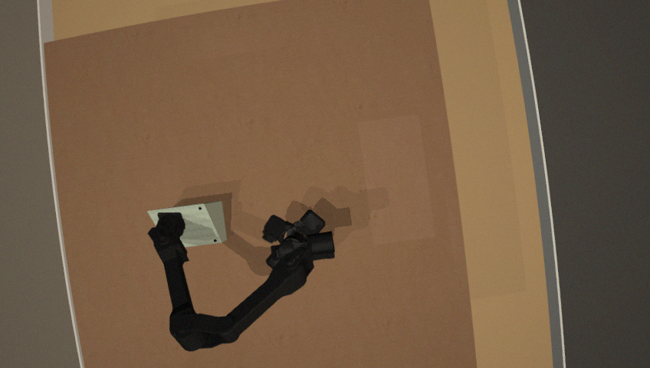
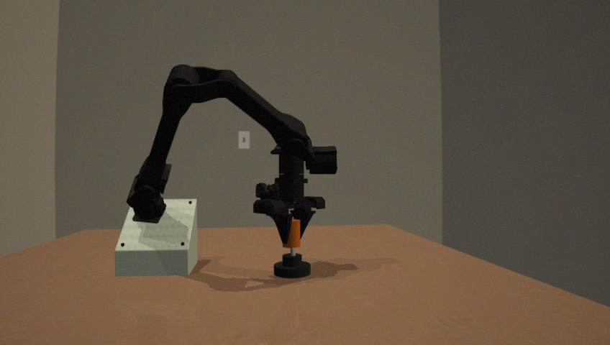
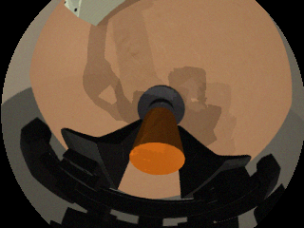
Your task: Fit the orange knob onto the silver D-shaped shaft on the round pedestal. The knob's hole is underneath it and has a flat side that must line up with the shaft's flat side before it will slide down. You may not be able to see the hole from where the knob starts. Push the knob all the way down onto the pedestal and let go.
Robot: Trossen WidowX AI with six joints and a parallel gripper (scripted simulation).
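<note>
Now: gripper tip 30 mm below the orange knob. From my gripper tip the other things lie so: black round pedestal (40 mm below).
</note>
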